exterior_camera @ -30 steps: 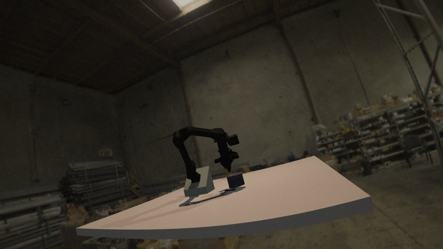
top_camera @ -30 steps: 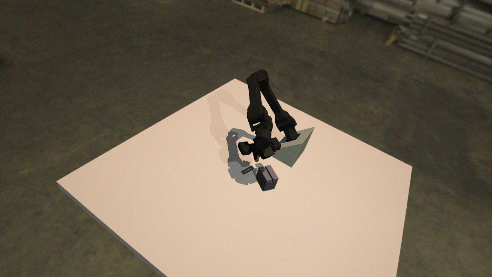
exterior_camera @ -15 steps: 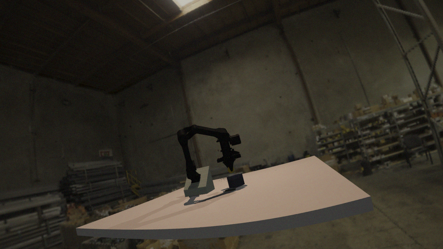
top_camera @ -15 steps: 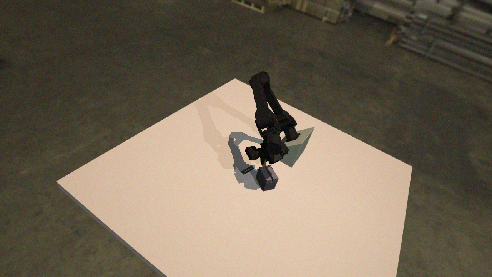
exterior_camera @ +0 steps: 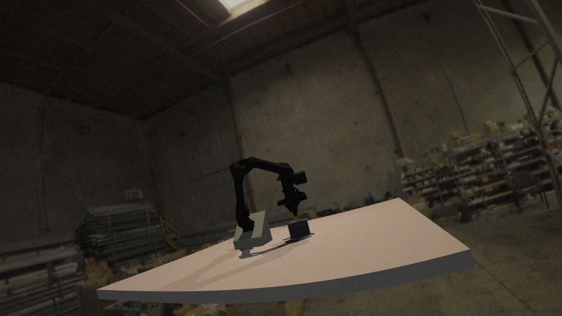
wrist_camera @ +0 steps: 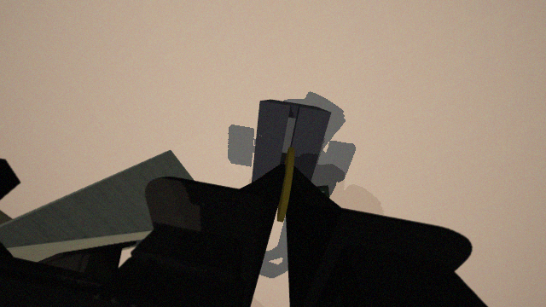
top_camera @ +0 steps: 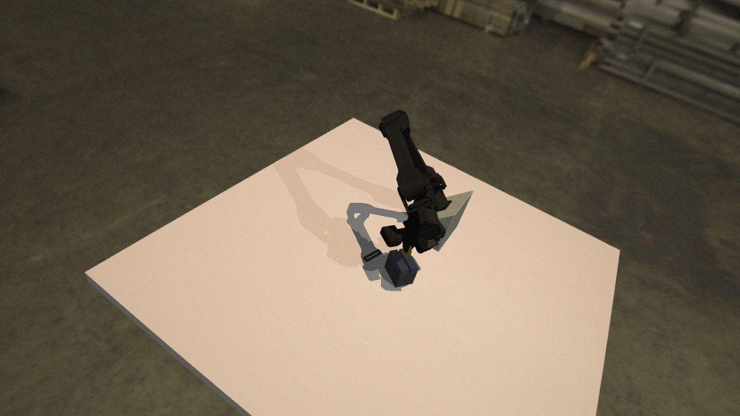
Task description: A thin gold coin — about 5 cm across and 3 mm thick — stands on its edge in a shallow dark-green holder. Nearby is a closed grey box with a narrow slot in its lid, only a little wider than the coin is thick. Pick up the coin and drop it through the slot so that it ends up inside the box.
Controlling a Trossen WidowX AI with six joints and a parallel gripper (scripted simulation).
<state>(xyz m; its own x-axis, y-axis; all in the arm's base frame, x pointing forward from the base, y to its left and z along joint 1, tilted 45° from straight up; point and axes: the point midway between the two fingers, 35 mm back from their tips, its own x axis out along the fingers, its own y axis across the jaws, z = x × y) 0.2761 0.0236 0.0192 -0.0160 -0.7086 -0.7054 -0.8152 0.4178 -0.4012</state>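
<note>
Right now the gold coin is 10 mm above my gripper tip.
</note>
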